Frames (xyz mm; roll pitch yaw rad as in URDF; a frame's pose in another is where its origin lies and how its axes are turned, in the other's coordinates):
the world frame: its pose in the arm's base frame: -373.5 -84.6 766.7 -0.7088 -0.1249 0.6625
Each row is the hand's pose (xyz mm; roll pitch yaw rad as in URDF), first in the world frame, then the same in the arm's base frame.
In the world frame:
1: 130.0 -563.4 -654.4 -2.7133 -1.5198 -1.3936
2: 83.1 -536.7 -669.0 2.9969 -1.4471 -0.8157
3: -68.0 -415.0 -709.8 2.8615 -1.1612 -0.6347
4: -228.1 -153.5 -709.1 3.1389 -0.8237 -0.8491
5: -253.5 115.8 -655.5 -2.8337 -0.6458 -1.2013
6: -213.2 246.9 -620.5 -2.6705 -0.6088 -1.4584
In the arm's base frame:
1: 266.1 -668.4 653.9 0.4141 -0.9040 2.3787
2: 225.5 -686.3 619.8 0.5099 -0.9545 2.2631
3: 77.7 -718.2 491.6 0.9799 -1.0830 1.7632
4: -153.3 -646.0 303.3 1.8479 -1.2168 0.9261
5: -307.2 -462.5 166.6 2.9449 -1.3262 -0.1367
6: -345.1 -337.0 113.3 -2.4622 -1.3199 -1.0249

